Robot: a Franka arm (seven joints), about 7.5 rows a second.
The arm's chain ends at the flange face. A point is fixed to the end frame.
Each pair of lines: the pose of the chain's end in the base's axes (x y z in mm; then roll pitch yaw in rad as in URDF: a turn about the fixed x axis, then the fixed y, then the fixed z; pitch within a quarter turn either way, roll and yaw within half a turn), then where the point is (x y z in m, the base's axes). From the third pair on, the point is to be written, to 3 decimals.
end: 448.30, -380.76, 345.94, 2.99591, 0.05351, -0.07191
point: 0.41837 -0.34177 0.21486
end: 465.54, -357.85, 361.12, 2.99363, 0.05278, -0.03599
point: 0.43431 -0.32027 0.22993
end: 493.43, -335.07, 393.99, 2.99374, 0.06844, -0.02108
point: 0.460 -0.298 0.263
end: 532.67, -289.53, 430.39, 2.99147, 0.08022, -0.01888
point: 0.497 -0.253 0.300
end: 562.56, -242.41, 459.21, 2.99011, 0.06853, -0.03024
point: 0.529 -0.205 0.328
